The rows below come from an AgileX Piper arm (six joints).
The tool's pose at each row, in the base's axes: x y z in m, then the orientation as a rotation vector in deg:
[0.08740 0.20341 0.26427 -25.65 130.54 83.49]
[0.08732 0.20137 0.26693 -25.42 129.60 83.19]
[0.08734 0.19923 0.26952 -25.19 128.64 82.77]
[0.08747 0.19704 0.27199 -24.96 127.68 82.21]
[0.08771 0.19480 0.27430 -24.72 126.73 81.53]
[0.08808 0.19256 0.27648 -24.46 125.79 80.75]
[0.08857 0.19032 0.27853 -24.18 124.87 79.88]
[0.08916 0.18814 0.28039 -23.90 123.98 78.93]
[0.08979 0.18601 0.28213 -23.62 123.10 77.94]
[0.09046 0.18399 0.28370 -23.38 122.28 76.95]
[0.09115 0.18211 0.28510 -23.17 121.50 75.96]
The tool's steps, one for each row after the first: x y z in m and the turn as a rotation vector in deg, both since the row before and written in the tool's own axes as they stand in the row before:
[-0.00113 0.00130 -0.00288 -0.01 -0.88 -0.46]
[-0.00123 0.00115 -0.00291 0.07 -0.93 -0.52]
[-0.00132 0.00096 -0.00287 0.16 -0.97 -0.57]
[-0.00138 0.00075 -0.00282 0.24 -0.99 -0.61]
[-0.00148 0.00055 -0.00272 0.31 -1.02 -0.64]
[-0.00156 0.00036 -0.00263 0.38 -1.04 -0.65]
[-0.00158 0.00016 -0.00246 0.45 -1.03 -0.67]
[-0.00159 0.00004 -0.00233 0.48 -1.04 -0.68]
[-0.00155 -0.00010 -0.00214 0.49 -0.97 -0.68]
[-0.00149 -0.00021 -0.00192 0.50 -0.92 -0.67]

